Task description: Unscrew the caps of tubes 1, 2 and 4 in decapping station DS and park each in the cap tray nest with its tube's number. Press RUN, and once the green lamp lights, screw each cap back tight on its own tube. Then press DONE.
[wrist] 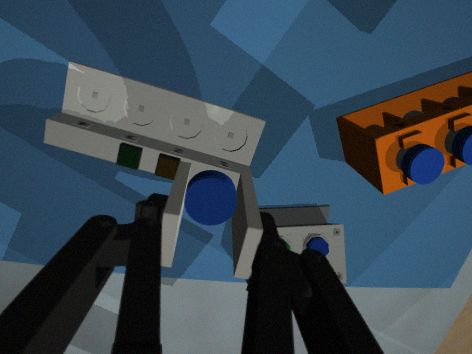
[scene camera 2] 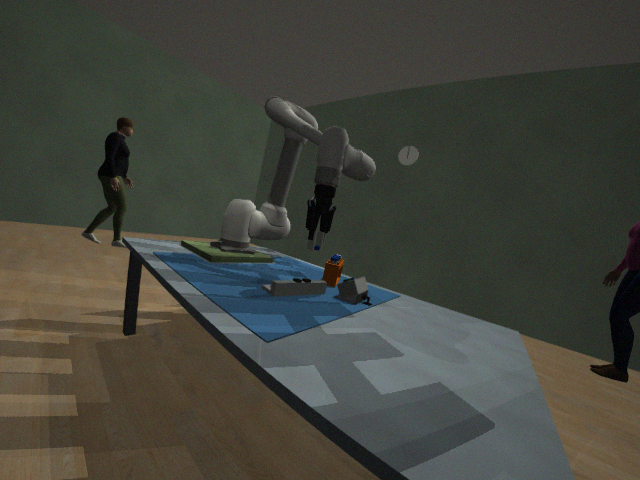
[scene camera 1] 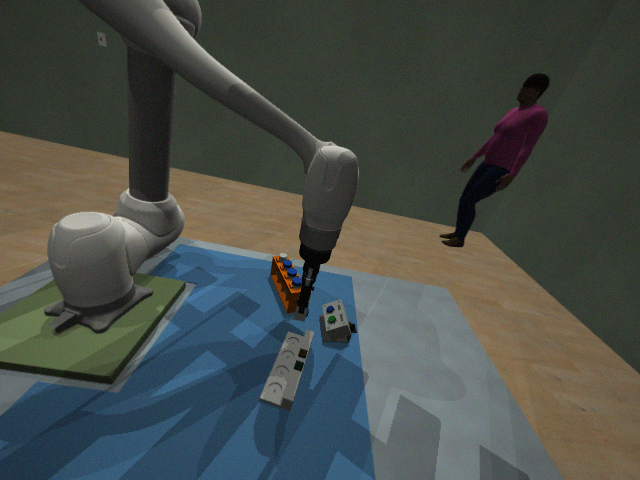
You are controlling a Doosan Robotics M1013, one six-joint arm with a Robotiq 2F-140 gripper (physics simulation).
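Where they show: gripper, between the fingertips: point(wrist: 212, 187) point(scene camera 2: 314, 250) point(scene camera 1: 300, 314); arm's base, origin of its link: point(scene camera 2: 233, 249) point(scene camera 1: 104, 302).
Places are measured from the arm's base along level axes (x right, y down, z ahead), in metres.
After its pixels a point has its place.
Observation:
My gripper point(scene camera 1: 301, 312) @(y -0.127, x -0.078, z 0.570 m) point(scene camera 2: 315, 243) @(y -0.127, x -0.078, z 0.570 m) point(wrist: 212, 187) @(y -0.127, x -0.078, z 0.570 m) is shut on a blue cap point(scene camera 2: 316, 248) @(y -0.136, x -0.071, z 0.589 m) point(wrist: 211, 196) @(y -0.144, x -0.077, z 0.568 m), held in the air near one end of the pale cap tray point(scene camera 1: 307, 345) @(y -0.019, x -0.075, z 0.611 m) point(scene camera 2: 299, 288) @(y 0.001, x -0.006, z 0.620 m) point(wrist: 75, 137) @(y -0.019, x 0.057, z 0.606 m). The tray's round nests show no caps. The orange station point(scene camera 1: 276, 271) @(y 0.005, x -0.391, z 0.390 m) point(scene camera 2: 332, 273) @(y -0.031, x -0.234, z 0.535 m) point(wrist: 357, 155) @(y -0.019, x -0.232, z 0.533 m) holds an uncapped, white-topped tube point(scene camera 1: 282, 256) @(y -0.093, x -0.366, z 0.412 m) at its far end in scene camera 1. The other tubes there have blue caps point(scene camera 1: 292, 272) point(wrist: 423, 164). A grey button box point(scene camera 1: 336, 332) @(y -0.020, x -0.158, z 0.685 m) point(scene camera 2: 353, 290) @(y -0.020, x -0.169, z 0.716 m) point(wrist: 336, 257) @(y -0.042, x -0.255, z 0.649 m) has a blue button point(scene camera 1: 329, 308) @(y -0.043, x -0.228, z 0.642 m) point(wrist: 317, 246) @(y -0.042, x -0.226, z 0.641 m) and a green button point(scene camera 1: 331, 319) @(y -0.043, x -0.182, z 0.658 m). Tube numbers are unreadable.
The tray carries a dark green square point(scene camera 1: 298, 365) @(y -0.028, x 0.002, z 0.606 m) point(wrist: 129, 156) @(y -0.027, x -0.002, z 0.606 m) and a brown square point(scene camera 1: 302, 352) @(y -0.027, x -0.040, z 0.605 m) point(wrist: 168, 166) @(y -0.027, x -0.042, z 0.604 m). The arm's base stands on a green board point(scene camera 1: 155, 297) @(y -0.001, x -0.073, z 0.107 m) point(scene camera 2: 240, 257) @(y 0.004, x 0.027, z 0.175 m). One person point(scene camera 1: 519, 134) stands beyond the table; another point(scene camera 2: 116, 165) is at the left.

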